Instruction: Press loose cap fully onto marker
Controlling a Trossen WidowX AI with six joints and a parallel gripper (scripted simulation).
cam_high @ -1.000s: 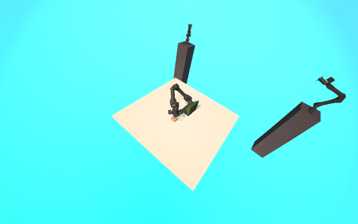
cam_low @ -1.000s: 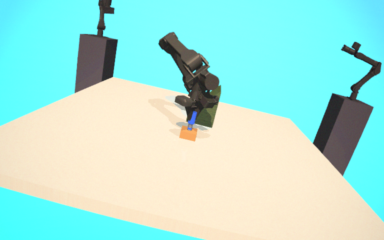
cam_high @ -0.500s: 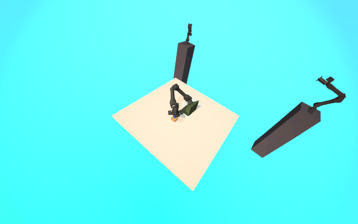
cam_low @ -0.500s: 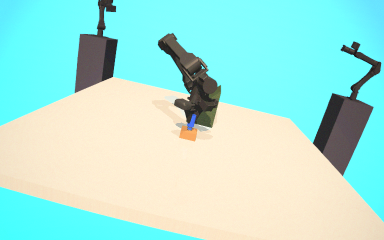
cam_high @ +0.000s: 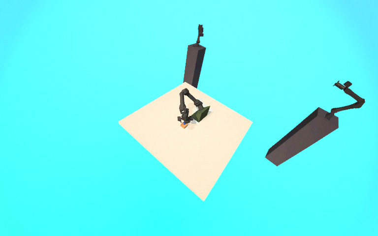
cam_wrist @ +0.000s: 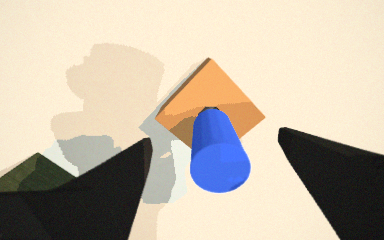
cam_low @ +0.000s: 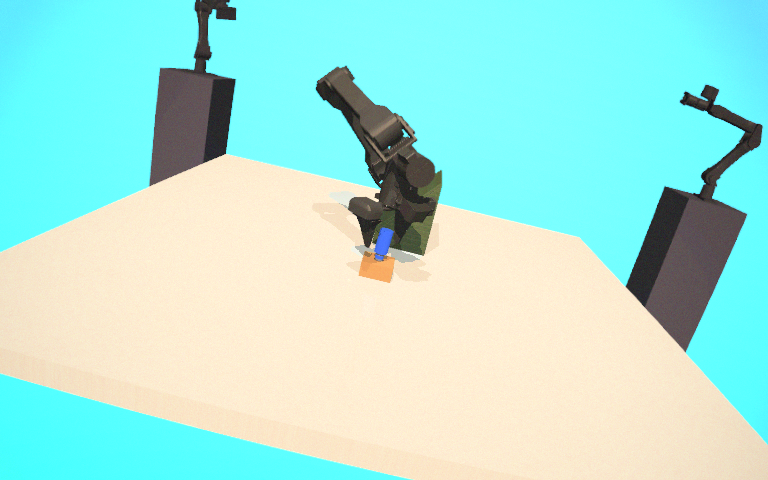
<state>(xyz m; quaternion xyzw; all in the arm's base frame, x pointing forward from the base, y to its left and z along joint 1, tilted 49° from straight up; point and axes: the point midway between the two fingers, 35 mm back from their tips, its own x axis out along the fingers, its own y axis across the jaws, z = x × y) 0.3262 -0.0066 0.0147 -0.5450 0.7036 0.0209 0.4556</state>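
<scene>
The marker cap lies 10 mm above my gripper tip. Round my gripper tip: holder block: 50 mm below.
</scene>
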